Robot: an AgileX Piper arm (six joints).
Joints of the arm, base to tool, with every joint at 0 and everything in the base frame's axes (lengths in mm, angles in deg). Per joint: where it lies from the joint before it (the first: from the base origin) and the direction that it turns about. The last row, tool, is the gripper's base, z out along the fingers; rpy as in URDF.
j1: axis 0 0 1 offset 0 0 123
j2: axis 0 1 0 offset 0 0 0
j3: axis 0 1 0 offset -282.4 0 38.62
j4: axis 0.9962 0 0.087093 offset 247.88 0 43.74
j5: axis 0 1 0 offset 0 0 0
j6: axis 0.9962 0 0.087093 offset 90.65 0 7.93
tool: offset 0 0 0 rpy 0 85 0
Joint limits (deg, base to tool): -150..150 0..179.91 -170..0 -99.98..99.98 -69.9..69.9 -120..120
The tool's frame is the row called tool.
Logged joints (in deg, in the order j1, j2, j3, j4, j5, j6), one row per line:
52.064, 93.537, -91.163, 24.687, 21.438, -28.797
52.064, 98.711, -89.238, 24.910, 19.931, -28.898
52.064, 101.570, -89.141, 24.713, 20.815, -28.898
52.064, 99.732, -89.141, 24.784, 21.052, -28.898
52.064, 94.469, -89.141, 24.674, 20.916, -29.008
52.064, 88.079, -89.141, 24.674, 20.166, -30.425
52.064, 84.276, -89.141, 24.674, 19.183, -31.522
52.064, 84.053, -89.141, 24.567, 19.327, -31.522
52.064, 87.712, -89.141, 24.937, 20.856, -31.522
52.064, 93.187, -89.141, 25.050, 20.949, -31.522
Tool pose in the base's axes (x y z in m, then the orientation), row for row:
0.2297, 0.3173, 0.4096, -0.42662, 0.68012, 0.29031, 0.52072
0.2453, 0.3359, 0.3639, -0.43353, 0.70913, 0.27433, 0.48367
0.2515, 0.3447, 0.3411, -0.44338, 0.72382, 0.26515, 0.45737
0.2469, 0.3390, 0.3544, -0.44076, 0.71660, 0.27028, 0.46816
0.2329, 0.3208, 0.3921, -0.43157, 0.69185, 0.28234, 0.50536
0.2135, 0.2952, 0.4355, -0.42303, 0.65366, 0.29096, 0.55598
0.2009, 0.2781, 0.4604, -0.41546, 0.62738, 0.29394, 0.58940
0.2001, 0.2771, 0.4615, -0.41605, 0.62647, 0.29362, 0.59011
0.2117, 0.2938, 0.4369, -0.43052, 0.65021, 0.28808, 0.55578
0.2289, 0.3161, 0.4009, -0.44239, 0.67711, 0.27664, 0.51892
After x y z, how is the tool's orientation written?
As a quaternion, x y z w.
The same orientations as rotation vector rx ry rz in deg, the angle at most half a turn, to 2 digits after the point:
-58.59, 93.40, 39.87
-60.50, 98.97, 38.29
-62.60, 102.20, 37.44
-61.94, 100.70, 37.98
-59.66, 95.64, 39.03
-57.23, 88.43, 39.36
-55.42, 83.70, 39.21
-55.49, 83.55, 39.16
-58.25, 87.97, 38.97
-60.80, 93.06, 38.02

